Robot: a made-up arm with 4 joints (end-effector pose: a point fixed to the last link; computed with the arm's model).
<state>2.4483 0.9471 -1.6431 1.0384</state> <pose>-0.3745 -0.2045 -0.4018 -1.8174 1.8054 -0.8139</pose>
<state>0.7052 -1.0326 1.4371 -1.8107</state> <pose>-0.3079 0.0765 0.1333 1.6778 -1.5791 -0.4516</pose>
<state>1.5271 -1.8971 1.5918 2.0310</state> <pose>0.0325 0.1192 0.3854 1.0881 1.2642 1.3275</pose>
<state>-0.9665 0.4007 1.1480 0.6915</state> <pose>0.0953 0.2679 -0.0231 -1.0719 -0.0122 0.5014</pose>
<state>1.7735 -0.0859 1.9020 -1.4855</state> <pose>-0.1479 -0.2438 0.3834 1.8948 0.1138 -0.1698</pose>
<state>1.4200 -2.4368 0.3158 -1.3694</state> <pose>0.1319 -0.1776 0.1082 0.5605 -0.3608 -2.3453</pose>
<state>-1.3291 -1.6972 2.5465 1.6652</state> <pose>0.3650 0.1577 -0.1670 -1.6212 -1.7816 0.7019</pose>
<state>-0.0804 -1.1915 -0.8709 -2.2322</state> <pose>0.5644 0.2288 0.1960 -0.1574 -1.4191 -1.4717</pose>
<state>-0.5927 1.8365 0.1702 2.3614</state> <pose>0.5187 -0.2369 0.0192 -0.3280 1.3352 -2.0477</pose>
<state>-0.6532 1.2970 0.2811 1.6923</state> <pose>0.5718 0.0352 -0.0307 -0.7626 1.0599 -1.1573</pose>
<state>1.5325 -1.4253 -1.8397 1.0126</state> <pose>-0.5333 -0.0343 -0.4487 -0.5875 -1.5219 1.7600</pose>
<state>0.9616 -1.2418 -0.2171 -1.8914</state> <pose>0.3063 0.2352 0.0017 -0.0088 -0.6688 -1.2779</pose>
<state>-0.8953 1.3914 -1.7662 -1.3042</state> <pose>0.3579 -0.0444 0.7178 1.4347 1.8222 1.3777</pose>
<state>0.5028 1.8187 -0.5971 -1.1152</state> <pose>0.2416 -0.0505 -0.3731 -1.5821 -0.9675 1.0228</pose>
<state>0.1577 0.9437 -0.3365 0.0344</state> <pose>0.4347 0.2262 -0.1985 -0.9508 0.0176 -0.2526</pose>
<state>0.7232 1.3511 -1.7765 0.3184</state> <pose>0.6364 -0.0048 -0.0602 -1.1459 -0.3969 -1.1590</pose>
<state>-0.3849 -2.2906 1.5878 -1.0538</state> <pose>-0.1302 0.1071 -0.1018 -1.9455 1.8884 -0.1902</pose>
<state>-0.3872 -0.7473 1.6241 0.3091</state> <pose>-0.1898 0.0058 0.0245 0.0128 -0.6635 1.6508</pose>
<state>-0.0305 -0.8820 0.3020 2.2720</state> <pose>0.2942 0.3880 0.2453 0.1180 1.9242 1.0915</pose>
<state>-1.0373 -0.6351 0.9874 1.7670</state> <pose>-0.0118 0.3564 0.1547 -0.8424 0.3395 0.7343</pose>
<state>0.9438 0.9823 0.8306 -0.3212</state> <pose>-0.2557 0.2025 0.0386 -0.3057 0.9504 1.2029</pose>
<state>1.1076 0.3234 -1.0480 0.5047</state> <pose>0.2647 -0.0116 -0.4874 -0.6356 1.2744 -0.9774</pose>
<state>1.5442 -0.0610 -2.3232 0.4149</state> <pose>-0.0826 -0.5189 -0.2700 -1.3442 0.9674 -2.1855</pose>
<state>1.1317 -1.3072 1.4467 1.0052</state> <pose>-0.0292 0.0747 0.3530 1.1136 0.7479 1.1308</pose>
